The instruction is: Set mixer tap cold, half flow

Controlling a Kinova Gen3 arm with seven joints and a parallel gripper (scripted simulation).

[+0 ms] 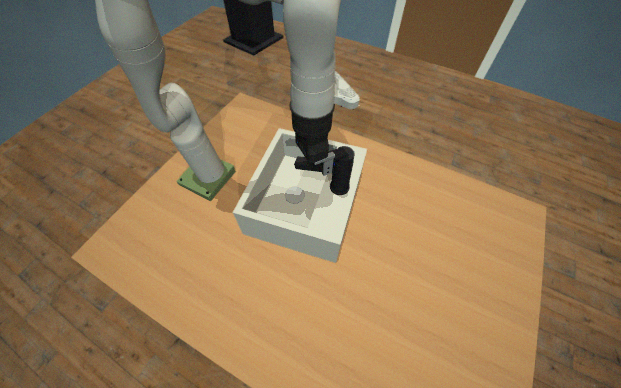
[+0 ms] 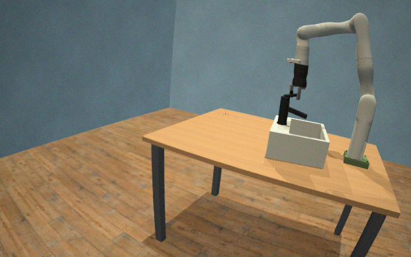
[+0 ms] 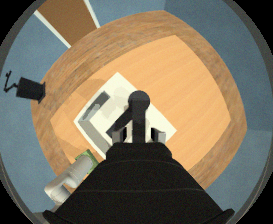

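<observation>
The lever is 10 mm ahead of my hand and 20 mm to the left of it. The rest, counted from my hand: black mixer tap: 10 mm ahead, 40 mm to the left, 50 mm below; then white basin: 80 mm behind, 20 mm to the left, 240 mm below.
</observation>
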